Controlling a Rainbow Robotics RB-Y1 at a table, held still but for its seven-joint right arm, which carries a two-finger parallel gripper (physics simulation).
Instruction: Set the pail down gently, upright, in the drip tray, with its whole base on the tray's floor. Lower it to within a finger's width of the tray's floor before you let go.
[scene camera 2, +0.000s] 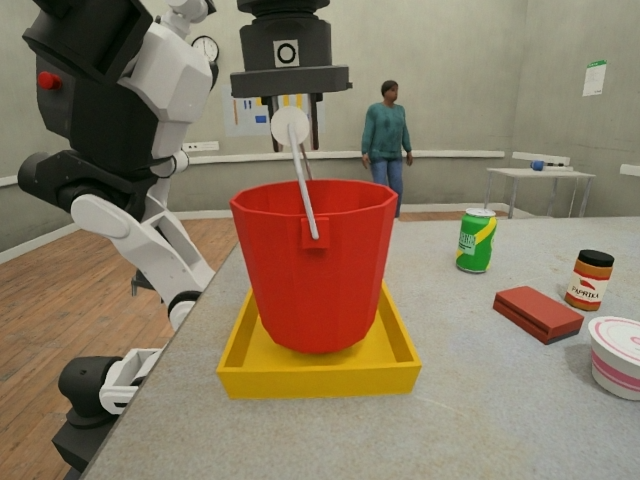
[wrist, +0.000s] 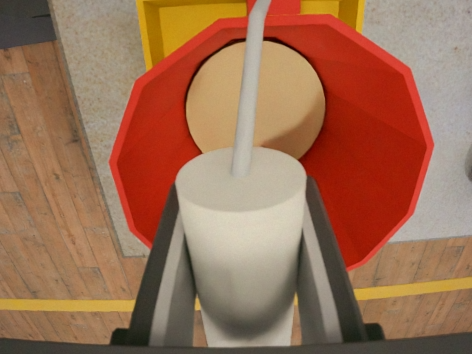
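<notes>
The red pail (scene camera 2: 330, 289) (wrist: 372, 145) is upright over the yellow drip tray (scene camera 2: 320, 383) (wrist: 149, 30). In the scene view its base is within the tray's walls, low and close to the floor, with a shadow beneath; whether it touches cannot be told. The far part of the tray is hidden behind the pail. The white handle grip (scene camera 2: 282, 124) (wrist: 242, 260) is above the pail's rim, on its thin wire bail. My gripper (scene camera 2: 295, 139) (wrist: 241, 192) is shut on this grip, one finger on each side. A tan round surface shows inside the pail.
On the table to the right are a green can (scene camera 2: 475, 241), a dark red box (scene camera 2: 537, 312), a paprika jar (scene camera 2: 589, 281) and a white and pink tub (scene camera 2: 620, 356). The table's edge runs along the left. A person (scene camera 2: 387, 136) stands beyond the table.
</notes>
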